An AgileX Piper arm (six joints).
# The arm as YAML. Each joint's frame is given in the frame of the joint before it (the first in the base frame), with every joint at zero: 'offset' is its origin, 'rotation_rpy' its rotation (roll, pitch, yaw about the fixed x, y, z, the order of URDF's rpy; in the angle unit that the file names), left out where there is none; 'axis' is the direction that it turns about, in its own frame. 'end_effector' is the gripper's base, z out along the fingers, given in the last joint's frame.
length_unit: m
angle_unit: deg
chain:
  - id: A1
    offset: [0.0, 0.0, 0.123]
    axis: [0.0, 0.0, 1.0]
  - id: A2
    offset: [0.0, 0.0, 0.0]
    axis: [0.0, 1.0, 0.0]
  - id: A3
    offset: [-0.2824, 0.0, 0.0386]
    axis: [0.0, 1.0, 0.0]
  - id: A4
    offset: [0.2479, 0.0, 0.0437]
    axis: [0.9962, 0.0, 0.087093]
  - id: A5
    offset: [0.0, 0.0, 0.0]
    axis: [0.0, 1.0, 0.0]
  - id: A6
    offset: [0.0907, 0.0, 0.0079]
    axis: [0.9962, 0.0, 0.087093]
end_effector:
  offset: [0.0, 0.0, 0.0]
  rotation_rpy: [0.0, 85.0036, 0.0]
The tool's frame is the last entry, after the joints.
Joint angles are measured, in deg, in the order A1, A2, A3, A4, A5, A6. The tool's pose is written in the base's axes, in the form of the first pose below.
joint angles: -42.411, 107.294, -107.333, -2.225, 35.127, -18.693
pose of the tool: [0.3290 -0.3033 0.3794], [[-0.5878 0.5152 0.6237], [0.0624 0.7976 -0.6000], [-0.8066 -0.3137 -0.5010]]
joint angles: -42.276, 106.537, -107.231, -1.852, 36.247, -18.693
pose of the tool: [0.3267 -0.2994 0.3831], [[-0.5892 0.5129 0.6243], [0.0694 0.8019 -0.5934], [-0.8050 -0.3063 -0.5081]]
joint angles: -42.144, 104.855, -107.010, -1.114, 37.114, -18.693
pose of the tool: [0.3216 -0.2924 0.3936], [[-0.5762 0.5152 0.6345], [0.0695 0.8044 -0.5900], [-0.8143 -0.2959 -0.4993]]
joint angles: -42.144, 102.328, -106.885, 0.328, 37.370, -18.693
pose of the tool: [0.3132 -0.2830 0.4114], [[-0.5397 0.5250 0.6581], [0.0620 0.8044 -0.5909], [-0.8396 -0.2781 -0.4666]]
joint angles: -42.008, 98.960, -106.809, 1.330, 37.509, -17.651
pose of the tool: [0.3014 -0.2697 0.4351], [[-0.4855 0.5436 0.6847], [0.0529 0.8000 -0.5977], [-0.8727 -0.2539 -0.4171]]
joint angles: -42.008, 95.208, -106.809, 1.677, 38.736, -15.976
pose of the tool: [0.2853 -0.2547 0.4591], [[-0.4370 0.5643 0.7005], [0.0529 0.7935 -0.6062], [-0.8979 -0.2279 -0.3766]]
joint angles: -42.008, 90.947, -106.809, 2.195, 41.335, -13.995
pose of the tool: [0.2654 -0.2359 0.4827], [[-0.3930 0.5808 0.7129], [0.0663 0.7911 -0.6080], [-0.9172 -0.1917 -0.3494]]
